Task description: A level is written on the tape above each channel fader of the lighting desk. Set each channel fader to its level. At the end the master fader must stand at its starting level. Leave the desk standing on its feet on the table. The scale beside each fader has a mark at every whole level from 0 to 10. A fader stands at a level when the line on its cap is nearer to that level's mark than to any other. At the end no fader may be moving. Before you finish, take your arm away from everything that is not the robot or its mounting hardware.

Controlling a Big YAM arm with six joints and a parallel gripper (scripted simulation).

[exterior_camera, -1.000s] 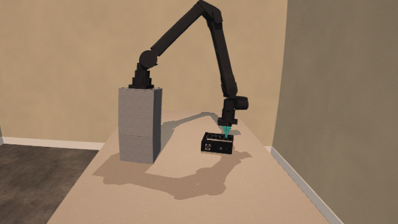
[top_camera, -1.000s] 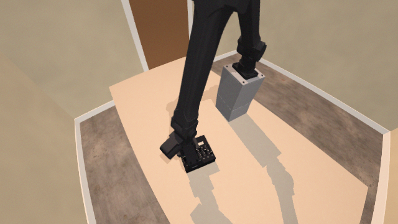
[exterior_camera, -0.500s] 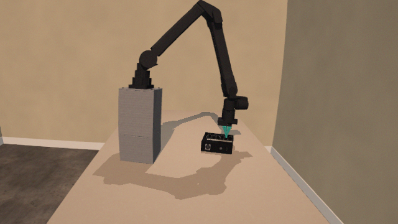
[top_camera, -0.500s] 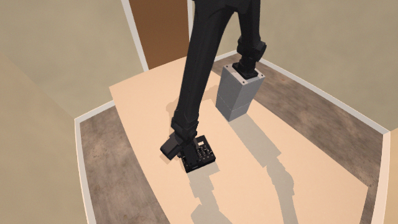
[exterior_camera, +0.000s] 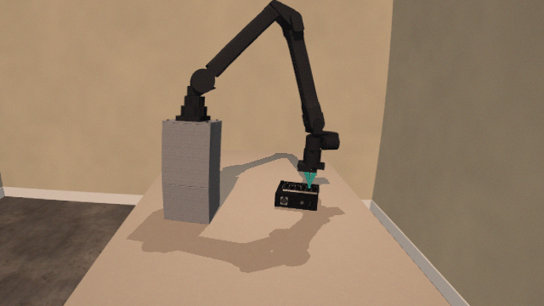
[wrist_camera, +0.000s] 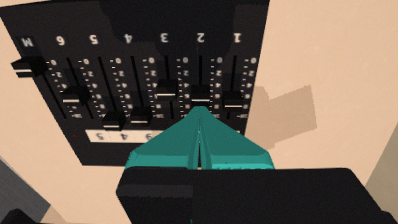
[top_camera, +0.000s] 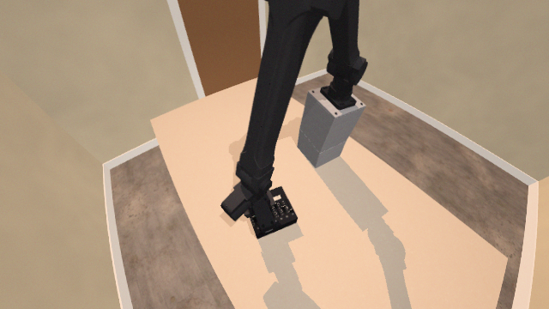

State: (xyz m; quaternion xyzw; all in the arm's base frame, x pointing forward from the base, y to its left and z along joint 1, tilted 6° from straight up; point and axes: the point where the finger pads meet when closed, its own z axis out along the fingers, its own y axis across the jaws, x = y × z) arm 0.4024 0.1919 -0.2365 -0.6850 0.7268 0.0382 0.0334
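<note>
Right now my hand is 1 cm to the right of the channel 2 fader cap and 1 cm above it. The rest, counted from my hand: channel 4 fader cap (4 cm behind, 1 cm below); channel 3 fader cap (2 cm behind, 2 cm to the left, 1 cm below); channel 1 fader cap (2 cm ahead, 1 cm to the left, 1 cm below).
</note>
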